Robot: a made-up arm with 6 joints. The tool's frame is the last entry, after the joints. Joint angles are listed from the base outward.
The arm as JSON. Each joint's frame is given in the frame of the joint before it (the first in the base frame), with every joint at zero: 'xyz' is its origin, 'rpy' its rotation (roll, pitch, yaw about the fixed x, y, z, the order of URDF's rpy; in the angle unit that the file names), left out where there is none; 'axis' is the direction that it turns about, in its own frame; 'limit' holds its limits. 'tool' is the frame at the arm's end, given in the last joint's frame.
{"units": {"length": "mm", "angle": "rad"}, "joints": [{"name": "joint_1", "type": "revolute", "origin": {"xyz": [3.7, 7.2, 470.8]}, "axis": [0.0, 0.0, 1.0], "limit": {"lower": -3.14, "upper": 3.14}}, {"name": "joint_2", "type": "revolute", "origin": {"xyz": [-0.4, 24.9, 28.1], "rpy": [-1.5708, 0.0, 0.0]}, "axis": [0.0, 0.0, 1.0], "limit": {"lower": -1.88, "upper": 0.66}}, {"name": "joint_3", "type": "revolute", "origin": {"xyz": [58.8, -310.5, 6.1]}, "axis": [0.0, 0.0, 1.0], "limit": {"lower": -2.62, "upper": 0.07}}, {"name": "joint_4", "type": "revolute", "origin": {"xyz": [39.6, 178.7, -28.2], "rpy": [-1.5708, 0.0, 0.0]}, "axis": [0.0, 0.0, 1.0], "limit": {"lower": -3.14, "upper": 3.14}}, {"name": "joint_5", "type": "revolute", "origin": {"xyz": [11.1, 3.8, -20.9], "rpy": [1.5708, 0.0, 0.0]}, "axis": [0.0, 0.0, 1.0], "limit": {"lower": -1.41, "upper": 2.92}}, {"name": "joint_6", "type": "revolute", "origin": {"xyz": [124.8, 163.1, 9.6], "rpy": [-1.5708, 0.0, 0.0]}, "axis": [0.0, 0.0, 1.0], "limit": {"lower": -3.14, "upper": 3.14}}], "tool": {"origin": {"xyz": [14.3, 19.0, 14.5], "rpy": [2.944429, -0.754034, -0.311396]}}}
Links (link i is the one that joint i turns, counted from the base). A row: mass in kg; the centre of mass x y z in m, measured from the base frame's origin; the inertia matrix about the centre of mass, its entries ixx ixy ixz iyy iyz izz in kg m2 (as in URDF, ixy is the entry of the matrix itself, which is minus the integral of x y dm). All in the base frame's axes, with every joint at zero. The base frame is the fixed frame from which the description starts. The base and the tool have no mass.
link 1: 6.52; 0.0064 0.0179 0.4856; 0.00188 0 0 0.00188 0 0.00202
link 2: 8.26; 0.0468 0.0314 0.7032; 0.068 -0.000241 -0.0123 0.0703 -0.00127 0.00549
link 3: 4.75; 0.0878 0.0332 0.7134; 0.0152 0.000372 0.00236 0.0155 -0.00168 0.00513
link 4: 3.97; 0.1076 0.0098 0.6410; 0.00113 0 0 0.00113 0 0.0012
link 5: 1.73; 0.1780 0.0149 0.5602; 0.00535 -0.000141 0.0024 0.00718 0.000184 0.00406
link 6: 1.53; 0.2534 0.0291 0.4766; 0.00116 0 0 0.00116 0 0.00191
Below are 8 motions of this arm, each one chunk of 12 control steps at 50 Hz.
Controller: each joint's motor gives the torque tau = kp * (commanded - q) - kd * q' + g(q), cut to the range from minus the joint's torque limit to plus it. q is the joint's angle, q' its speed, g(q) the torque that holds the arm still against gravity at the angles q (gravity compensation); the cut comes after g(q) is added. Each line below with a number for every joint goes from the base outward.
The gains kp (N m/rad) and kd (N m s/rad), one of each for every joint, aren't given. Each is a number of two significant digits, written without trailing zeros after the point. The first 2 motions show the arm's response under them.
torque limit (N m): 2 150 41 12 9.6 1.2
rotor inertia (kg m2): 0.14 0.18 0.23 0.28 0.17 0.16
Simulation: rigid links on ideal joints. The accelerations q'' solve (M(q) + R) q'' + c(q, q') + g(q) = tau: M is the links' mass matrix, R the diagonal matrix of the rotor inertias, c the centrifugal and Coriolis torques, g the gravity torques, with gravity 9.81 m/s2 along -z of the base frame. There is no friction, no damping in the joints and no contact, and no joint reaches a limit. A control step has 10 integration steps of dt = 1/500 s. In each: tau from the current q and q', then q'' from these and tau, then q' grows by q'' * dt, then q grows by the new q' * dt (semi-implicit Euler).
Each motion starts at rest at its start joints. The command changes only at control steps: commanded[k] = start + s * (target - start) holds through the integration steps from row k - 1 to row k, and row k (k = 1, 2, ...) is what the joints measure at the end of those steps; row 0 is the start. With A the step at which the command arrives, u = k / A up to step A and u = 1 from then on. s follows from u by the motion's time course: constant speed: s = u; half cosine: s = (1 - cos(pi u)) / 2; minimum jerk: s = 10 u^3 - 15 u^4 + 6 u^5; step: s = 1 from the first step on.
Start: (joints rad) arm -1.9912 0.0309 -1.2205 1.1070 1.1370 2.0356
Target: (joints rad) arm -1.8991 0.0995 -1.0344 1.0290 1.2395 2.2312
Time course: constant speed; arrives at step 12
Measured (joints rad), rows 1 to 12:
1: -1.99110 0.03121 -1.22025 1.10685 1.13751 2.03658
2: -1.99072 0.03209 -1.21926 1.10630 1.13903 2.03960
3: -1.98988 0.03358 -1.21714 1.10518 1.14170 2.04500
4: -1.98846 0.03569 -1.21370 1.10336 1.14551 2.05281
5: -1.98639 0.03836 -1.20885 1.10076 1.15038 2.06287
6: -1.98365 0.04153 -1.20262 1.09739 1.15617 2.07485
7: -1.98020 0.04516 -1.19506 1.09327 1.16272 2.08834
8: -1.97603 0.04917 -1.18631 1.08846 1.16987 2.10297
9: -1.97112 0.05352 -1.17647 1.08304 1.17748 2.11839
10: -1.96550 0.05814 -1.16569 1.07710 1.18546 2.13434
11: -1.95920 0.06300 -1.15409 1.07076 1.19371 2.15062
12: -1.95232 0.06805 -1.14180 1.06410 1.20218 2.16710
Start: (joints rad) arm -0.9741 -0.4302 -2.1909 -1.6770 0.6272 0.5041
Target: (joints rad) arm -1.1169 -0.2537 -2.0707 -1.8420 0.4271 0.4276
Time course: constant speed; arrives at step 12
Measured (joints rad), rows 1 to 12:
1: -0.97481 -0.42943 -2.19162 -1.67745 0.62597 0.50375
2: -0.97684 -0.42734 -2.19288 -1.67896 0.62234 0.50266
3: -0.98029 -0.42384 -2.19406 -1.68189 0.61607 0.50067
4: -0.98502 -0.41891 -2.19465 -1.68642 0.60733 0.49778
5: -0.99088 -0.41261 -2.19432 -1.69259 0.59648 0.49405
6: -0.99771 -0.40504 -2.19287 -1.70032 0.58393 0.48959
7: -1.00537 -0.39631 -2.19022 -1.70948 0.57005 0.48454
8: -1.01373 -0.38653 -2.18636 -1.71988 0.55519 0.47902
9: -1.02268 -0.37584 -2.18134 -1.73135 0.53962 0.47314
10: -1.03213 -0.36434 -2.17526 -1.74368 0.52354 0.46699
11: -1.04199 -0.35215 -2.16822 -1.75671 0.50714 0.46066
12: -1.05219 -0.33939 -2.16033 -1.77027 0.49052 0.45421
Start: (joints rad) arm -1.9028 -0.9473 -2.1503 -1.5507 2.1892 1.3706
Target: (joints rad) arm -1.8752 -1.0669 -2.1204 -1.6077 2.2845 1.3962
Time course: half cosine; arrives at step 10
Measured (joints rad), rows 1 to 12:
1: -1.90278 -0.94748 -2.15007 -1.55071 2.18930 1.37063
2: -1.90269 -0.94831 -2.14915 -1.55076 2.18987 1.37079
3: -1.90243 -0.95030 -2.14724 -1.55095 2.19146 1.37120
4: -1.90188 -0.95389 -2.14434 -1.55145 2.19462 1.37202
5: -1.90095 -0.95928 -2.14066 -1.55246 2.19970 1.37332
6: -1.89959 -0.96650 -2.13659 -1.55419 2.20680 1.37516
7: -1.89780 -0.97529 -2.13258 -1.55683 2.21571 1.37748
8: -1.89563 -0.98522 -2.12912 -1.56048 2.22594 1.38017
9: -1.89320 -0.99565 -2.12661 -1.56515 2.23678 1.38306
10: -1.89064 -1.00588 -2.12537 -1.57070 2.24738 1.38594
11: -1.88811 -1.01533 -2.12534 -1.57689 2.25697 1.38859
12: -1.88573 -1.02376 -2.12608 -1.58339 2.26507 1.39089

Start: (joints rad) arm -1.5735 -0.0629 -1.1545 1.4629 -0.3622 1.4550
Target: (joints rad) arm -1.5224 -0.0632 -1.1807 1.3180 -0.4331 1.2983
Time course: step
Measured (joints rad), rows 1 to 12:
1: -1.57205 -0.06247 -1.15466 1.45894 -0.36802 1.45397
2: -1.56895 -0.06199 -1.15512 1.44926 -0.37897 1.45093
3: -1.56495 -0.06176 -1.15607 1.43583 -0.39070 1.44576
4: -1.56058 -0.06175 -1.15756 1.42022 -0.40125 1.43837
5: -1.55615 -0.06190 -1.15951 1.40367 -0.40993 1.42870
6: -1.55181 -0.06212 -1.16179 1.38715 -0.41668 1.41672
7: -1.54765 -0.06238 -1.16423 1.37139 -0.42173 1.40239
8: -1.54368 -0.06264 -1.16670 1.35694 -0.42539 1.38573
9: -1.53995 -0.06288 -1.16909 1.34411 -0.42797 1.36772
10: -1.53649 -0.06309 -1.17133 1.33307 -0.42975 1.35064
11: -1.53334 -0.06328 -1.17338 1.32387 -0.43095 1.33581
12: -1.53050 -0.06343 -1.17520 1.31649 -0.43172 1.32373

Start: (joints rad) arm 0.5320 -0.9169 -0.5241 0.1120 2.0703 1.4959
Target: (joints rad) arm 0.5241 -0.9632 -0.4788 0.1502 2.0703 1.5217
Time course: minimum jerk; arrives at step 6
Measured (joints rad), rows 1 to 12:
1: 0.53197 -0.91704 -0.52405 0.11204 2.07027 1.49596
2: 0.53179 -0.91794 -0.52369 0.11233 2.07011 1.49636
3: 0.53132 -0.92031 -0.52258 0.11327 2.06972 1.49755
4: 0.53056 -0.92428 -0.52039 0.11521 2.06918 1.49983
5: 0.52966 -0.92921 -0.51717 0.11823 2.06871 1.50306
6: 0.52880 -0.93413 -0.51333 0.12207 2.06853 1.50671
7: 0.52807 -0.93852 -0.50934 0.12636 2.06868 1.51026
8: 0.52746 -0.94228 -0.50549 0.13075 2.06904 1.51338
9: 0.52695 -0.94548 -0.50194 0.13500 2.06949 1.51595
10: 0.52651 -0.94820 -0.49876 0.13892 2.06994 1.51795
11: 0.52614 -0.95050 -0.49594 0.14241 2.07033 1.51942
12: 0.52581 -0.95245 -0.49347 0.14540 2.07064 1.52046

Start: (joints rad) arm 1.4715 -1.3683 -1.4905 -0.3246 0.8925 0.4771
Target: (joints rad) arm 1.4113 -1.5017 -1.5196 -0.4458 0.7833 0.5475
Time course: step
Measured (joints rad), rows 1 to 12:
1: 1.47107 -1.37641 -1.48401 -0.32906 0.88729 0.47859
2: 1.47003 -1.39034 -1.47690 -0.33950 0.87556 0.48267
3: 1.46846 -1.40492 -1.47418 -0.35335 0.86144 0.48934
4: 1.46641 -1.41866 -1.47556 -0.36866 0.84704 0.49845
5: 1.46391 -1.43113 -1.47976 -0.38400 0.83341 0.50846
6: 1.46097 -1.44223 -1.48556 -0.39838 0.82116 0.51800
7: 1.45762 -1.45198 -1.49206 -0.41119 0.81059 0.52632
8: 1.45385 -1.46045 -1.49859 -0.42210 0.80181 0.53314
9: 1.44973 -1.46774 -1.50474 -0.43102 0.79476 0.53844
10: 1.44538 -1.47396 -1.51024 -0.43802 0.78928 0.54236
11: 1.44093 -1.47921 -1.51497 -0.44326 0.78517 0.54511
12: 1.43647 -1.48359 -1.51887 -0.44697 0.78222 0.54693

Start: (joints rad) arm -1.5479 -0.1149 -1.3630 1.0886 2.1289 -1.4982
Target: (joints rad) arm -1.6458 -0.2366 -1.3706 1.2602 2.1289 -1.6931
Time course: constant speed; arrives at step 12
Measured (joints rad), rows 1 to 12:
1: -1.54838 -0.11559 -1.36261 1.08900 2.12870 -1.49918
2: -1.54975 -0.11744 -1.36187 1.09035 2.12834 -1.50225
3: -1.55213 -0.12047 -1.36104 1.09304 2.12799 -1.50776
4: -1.55548 -0.12456 -1.36030 1.09729 2.12771 -1.51573
5: -1.55973 -0.12960 -1.35975 1.10321 2.12753 -1.52593
6: -1.56476 -0.13546 -1.35943 1.11082 2.12744 -1.53800
7: -1.57045 -0.14200 -1.35935 1.12003 2.12742 -1.55152
8: -1.57669 -0.14913 -1.35949 1.13071 2.12744 -1.56612
9: -1.58337 -0.15676 -1.35983 1.14268 2.12748 -1.58149
10: -1.59041 -0.16481 -1.36034 1.15575 2.12753 -1.59736
11: -1.59771 -0.17320 -1.36098 1.16970 2.12757 -1.61355
12: -1.60522 -0.18189 -1.36173 1.18435 2.12761 -1.62992

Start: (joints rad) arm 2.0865 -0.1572 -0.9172 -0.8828 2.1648 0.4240
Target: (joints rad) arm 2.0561 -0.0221 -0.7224 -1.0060 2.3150 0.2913
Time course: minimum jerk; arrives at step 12
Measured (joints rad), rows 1 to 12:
1: 2.08651 -0.15715 -0.91717 -0.88282 2.16487 0.42396
2: 2.08657 -0.15675 -0.91692 -0.88303 2.16537 0.42363
3: 2.08671 -0.15546 -0.91600 -0.88376 2.16705 0.42247
4: 2.08691 -0.15267 -0.91377 -0.88551 2.17074 0.41974
5: 2.08704 -0.14789 -0.90958 -0.88880 2.17716 0.41476
6: 2.08692 -0.14092 -0.90292 -0.89403 2.18666 0.40717
7: 2.08632 -0.13186 -0.89358 -0.90136 2.19911 0.39687
8: 2.08505 -0.12115 -0.88171 -0.91072 2.21391 0.38407
9: 2.08300 -0.10947 -0.86783 -0.92172 2.23007 0.36951
10: 2.08020 -0.09765 -0.85277 -0.93376 2.24635 0.35434
11: 2.07678 -0.08651 -0.83750 -0.94614 2.26155 0.33975
12: 2.07301 -0.07662 -0.82293 -0.95815 2.27474 0.32677

